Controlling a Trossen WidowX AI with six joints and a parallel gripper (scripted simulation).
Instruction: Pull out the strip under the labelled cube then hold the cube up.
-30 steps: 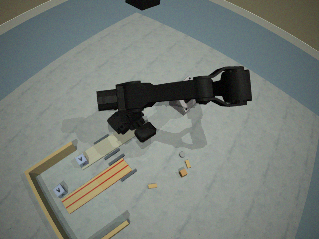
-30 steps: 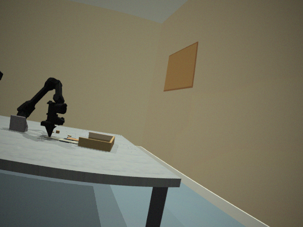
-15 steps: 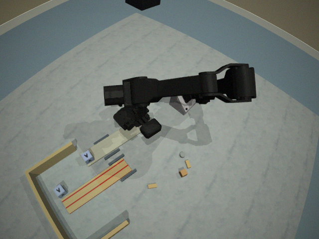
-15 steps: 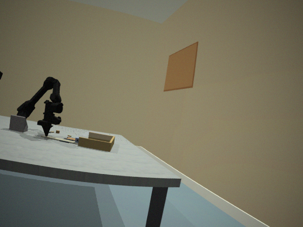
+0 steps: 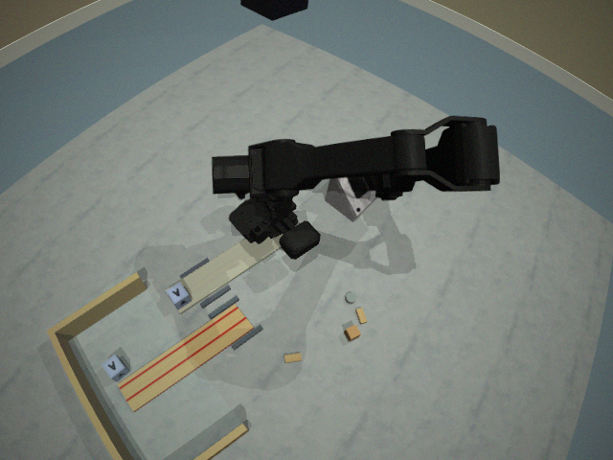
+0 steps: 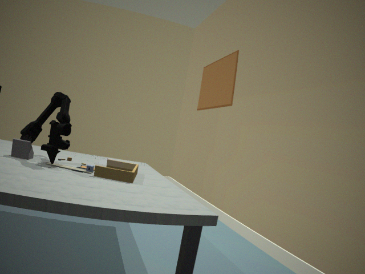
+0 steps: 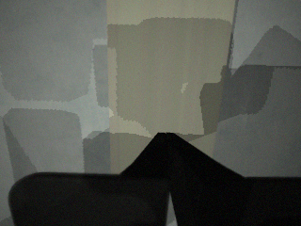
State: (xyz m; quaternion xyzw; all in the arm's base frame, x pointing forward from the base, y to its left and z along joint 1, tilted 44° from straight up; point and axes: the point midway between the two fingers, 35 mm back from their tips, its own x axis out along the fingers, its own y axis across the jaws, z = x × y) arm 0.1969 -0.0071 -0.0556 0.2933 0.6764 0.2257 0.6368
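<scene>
Now: the pale cream strip 10 cm ahead of my gripper tip and 1 cm to the right of it.
</scene>
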